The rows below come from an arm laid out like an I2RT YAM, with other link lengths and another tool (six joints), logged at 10 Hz.
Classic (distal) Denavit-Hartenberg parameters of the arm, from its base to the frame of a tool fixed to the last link. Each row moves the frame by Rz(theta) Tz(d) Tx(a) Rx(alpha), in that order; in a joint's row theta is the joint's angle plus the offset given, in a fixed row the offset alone. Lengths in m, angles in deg.
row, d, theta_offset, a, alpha
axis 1, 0.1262, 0, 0.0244, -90
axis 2, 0, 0, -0.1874, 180
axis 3, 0, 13.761, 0.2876, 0
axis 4, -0.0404, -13.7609, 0.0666, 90
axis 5, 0.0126, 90, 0, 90
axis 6, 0.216, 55.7, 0.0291, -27.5
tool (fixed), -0.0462, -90, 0, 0
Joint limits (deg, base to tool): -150..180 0..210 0..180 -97..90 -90..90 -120..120
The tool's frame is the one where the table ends.
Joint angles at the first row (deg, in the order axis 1, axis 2, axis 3, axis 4, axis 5, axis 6):
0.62 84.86 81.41 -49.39 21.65 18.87
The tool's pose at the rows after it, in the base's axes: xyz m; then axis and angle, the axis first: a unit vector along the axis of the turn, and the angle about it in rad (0 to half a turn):
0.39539, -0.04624, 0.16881, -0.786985, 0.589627, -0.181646, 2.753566
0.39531, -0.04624, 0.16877, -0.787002, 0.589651, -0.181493, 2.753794
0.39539, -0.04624, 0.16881, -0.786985, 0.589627, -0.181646, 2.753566
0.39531, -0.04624, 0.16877, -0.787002, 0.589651, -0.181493, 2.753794
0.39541, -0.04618, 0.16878, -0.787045, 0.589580, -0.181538, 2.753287
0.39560, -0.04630, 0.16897, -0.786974, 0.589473, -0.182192, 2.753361
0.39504, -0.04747, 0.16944, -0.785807, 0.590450, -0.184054, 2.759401
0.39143, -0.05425, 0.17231, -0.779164, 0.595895, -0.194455, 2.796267
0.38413, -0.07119, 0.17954, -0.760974, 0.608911, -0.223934, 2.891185
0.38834, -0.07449, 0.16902, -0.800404, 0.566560, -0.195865, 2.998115
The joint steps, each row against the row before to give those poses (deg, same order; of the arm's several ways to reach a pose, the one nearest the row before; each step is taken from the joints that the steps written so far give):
0.00 0.00 0.00 0.00 0.02 0.00
0.00 0.00 0.00 -0.02 0.00 0.00
0.00 0.00 0.00 0.02 0.00 0.00
0.00 0.00 0.00 -0.02 0.00 0.00
0.00 0.00 0.00 0.02 -0.02 0.00
0.00 0.00 0.00 0.07 0.04 -0.02
0.00 0.00 0.00 -0.04 0.44 0.00
0.00 0.00 0.00 -0.33 2.58 -0.04
0.00 0.44 -0.05 -0.05 6.84 -0.13
0.00 2.36 0.00 0.03 0.39 -8.11

